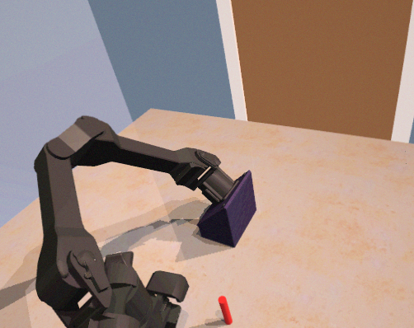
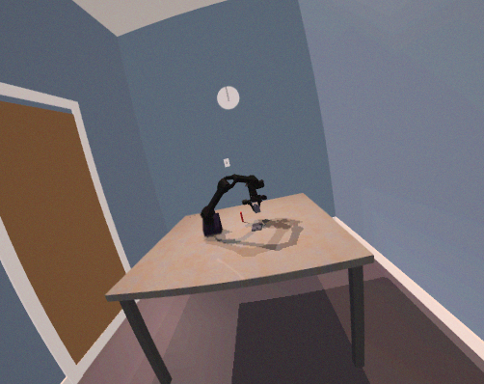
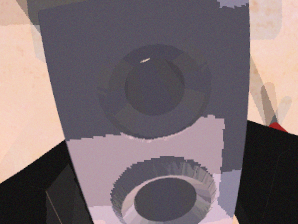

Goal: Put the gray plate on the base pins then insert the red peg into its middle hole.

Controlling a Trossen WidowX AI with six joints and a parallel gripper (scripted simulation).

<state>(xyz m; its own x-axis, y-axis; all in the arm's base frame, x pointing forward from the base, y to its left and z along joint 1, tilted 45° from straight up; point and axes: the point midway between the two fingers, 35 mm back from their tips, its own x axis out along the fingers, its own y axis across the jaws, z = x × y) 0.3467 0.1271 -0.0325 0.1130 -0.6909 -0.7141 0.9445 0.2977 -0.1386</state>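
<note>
The base lies 140 mm to the right of my gripper tip and 70 mm below it. From my gripper tip the other things lie so: red peg: 130 mm behind, 40 mm below, 30 mm to the left; gray plate: 30 mm above.
</note>
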